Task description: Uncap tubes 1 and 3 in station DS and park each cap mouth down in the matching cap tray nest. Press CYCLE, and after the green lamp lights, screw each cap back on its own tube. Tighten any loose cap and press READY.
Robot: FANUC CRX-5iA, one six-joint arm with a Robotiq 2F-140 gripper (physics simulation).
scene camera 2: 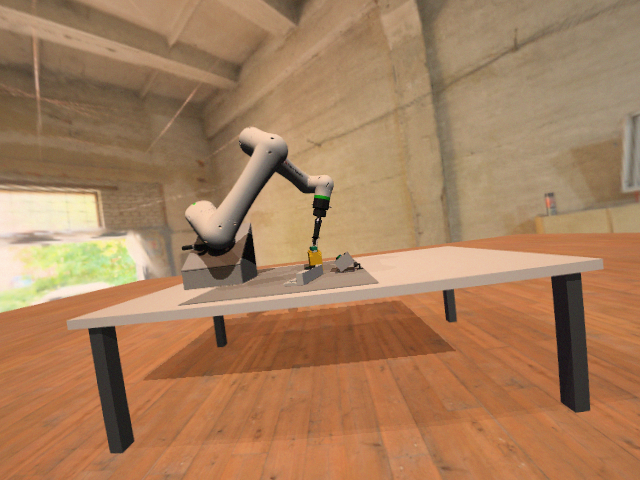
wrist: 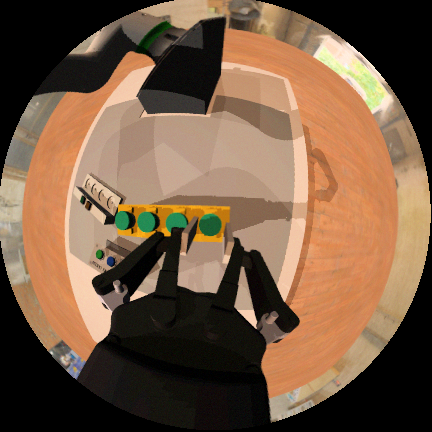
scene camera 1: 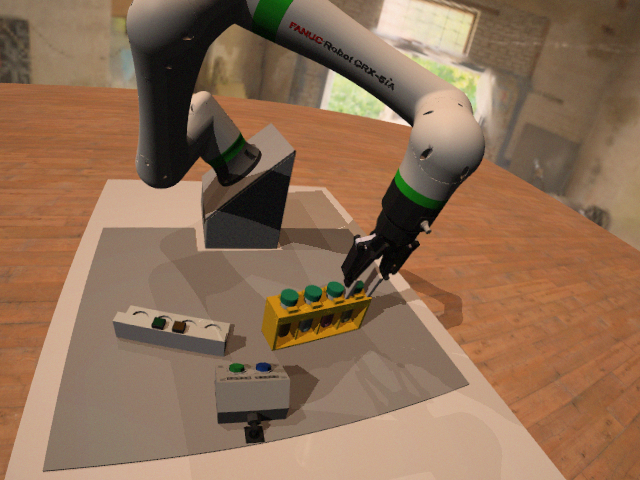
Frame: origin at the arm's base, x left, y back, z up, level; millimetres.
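Where they show: gripper, fingertip midpoint: [wrist: 210,227] [scene camera 1: 355,292]; arm's base, link origin: [wrist: 175,48] [scene camera 1: 240,167].
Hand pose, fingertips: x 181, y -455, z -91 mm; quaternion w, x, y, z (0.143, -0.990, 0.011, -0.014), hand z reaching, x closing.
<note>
Things, the pixels of their top centre, and the offset from my fingertips. "spot": a spot on its surface instead.
- yellow rack, top centre: [wrist: 163,222] [scene camera 1: 323,295] [scene camera 2: 313,250] dx -79, dy -4, dz +4 mm
- end cap, top centre: [wrist: 209,224] [scene camera 1: 356,282] dx -2, dy +6, dz +22 mm
- pale cap tray, top centre: [scene camera 1: 172,313] [wrist: 86,193] [scene camera 2: 304,266] dx -374, dy +22, dz -46 mm
- grey button box, top centre: [scene camera 1: 252,372] [wrist: 100,267] [scene camera 2: 343,252] dx -255, dy -154, dz -16 mm
- green button, top centre: [scene camera 1: 237,365] [wrist: 96,255] dx -275, dy -129, dz -25 mm
- blue button, top centre: [scene camera 1: 264,364] [wrist: 108,262] dx -231, dy -134, dz -25 mm
- dark green block, surface spot: [scene camera 1: 158,322] spot: dx -402, dy -1, dz -46 mm
- brown block, surface spot: [scene camera 1: 178,326] spot: dx -365, dy -13, dz -46 mm
A yellow rack [scene camera 1: 268,323] [scene camera 2: 314,259] [wrist: 226,214] holds a row of upright tubes with green caps. Three caps [scene camera 1: 289,297] [scene camera 1: 312,293] [scene camera 1: 334,289] show plainly in scene camera 1. The end cap [scene camera 1: 359,285] [wrist: 210,225], on the right, is partly hidden there by a finger. My gripper [scene camera 1: 360,293] [scene camera 2: 314,244] [wrist: 210,227] is partly open and empty, its pads to either side of that end cap in the wrist view; their exact height over it is unclear. The pale cap tray [scene camera 1: 170,336] [scene camera 2: 309,274] [wrist: 98,195] shows no caps in its nests.
A grey button box [scene camera 1: 252,396] with a green button [scene camera 1: 236,367] [wrist: 99,254] and a blue button [scene camera 1: 263,366] [wrist: 111,261] stands in front of the rack. A dark green block [scene camera 1: 158,322] and a brown block [scene camera 1: 178,326] sit at the tray. The arm's pedestal [scene camera 1: 240,229] stands behind.
</note>
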